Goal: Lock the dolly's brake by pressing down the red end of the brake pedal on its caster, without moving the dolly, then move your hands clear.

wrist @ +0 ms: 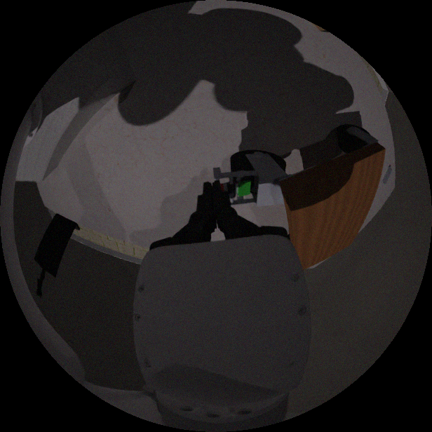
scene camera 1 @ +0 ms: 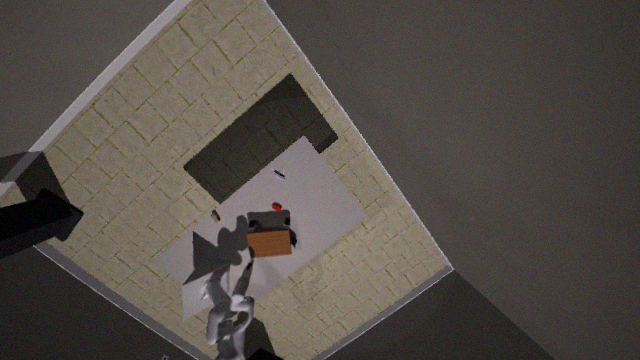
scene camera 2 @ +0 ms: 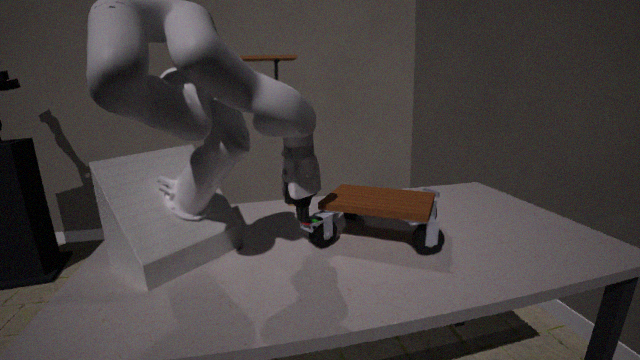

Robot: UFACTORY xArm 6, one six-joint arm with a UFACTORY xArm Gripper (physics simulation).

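Seen in the pictures: gripper, fingertip midpoint: [scene camera 1: 250, 263] [scene camera 2: 303, 219]; arm's base, link origin: [scene camera 1: 210, 285] [scene camera 2: 187, 200].
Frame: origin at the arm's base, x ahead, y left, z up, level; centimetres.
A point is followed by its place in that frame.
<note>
The dolly has a brown wooden deck [scene camera 1: 270, 244] {y -11.9, x 52.7, z -2.8 cm} [scene camera 2: 380, 201] {y -14.6, x 50.8, z -2.8 cm} [wrist: 335, 215] and stands upright on black caster wheels. The brake pedal sits in a grey frame on the near-arm caster [scene camera 2: 324, 235] {y -12.5, x 34.6, z -11.0 cm}. Its green end [scene camera 2: 315, 220] {y -11.7, x 32.3, z -6.5 cm} [wrist: 244, 188] faces the deck. Its red end [scene camera 2: 305, 224] {y -13.3, x 29.0, z -6.5 cm} [wrist: 223, 187] faces outward and is mostly hidden by the fingertips in the wrist view. My gripper [scene camera 2: 303, 220] {y -11.9, x 28.8, z -5.6 cm} [wrist: 213, 191] is shut and empty, pointing down, with its tips at the red end. Whether they touch it, and the pedal's exact tilt, I cannot tell.
The dolly stands on a pale table [scene camera 1: 325, 185] {y -14.7, x 109.9, z -15.3 cm} [scene camera 2: 400, 300] {y -40.9, x 40.6, z -15.3 cm}. Beyond it lie a red object [scene camera 1: 277, 206] {y 1.5, x 74.3, z -13.4 cm} and a small dark-and-white piece [scene camera 1: 279, 174] {y 16.2, x 93.9, z -13.4 cm}. A small brown block [scene camera 1: 215, 216] {y 30.3, x 39.0, z -12.5 cm} lies near the table edge. The arm's sloped base block [scene camera 2: 175, 240] {y -10.1, x -3.7, z -6.7 cm} stands left of the dolly.
</note>
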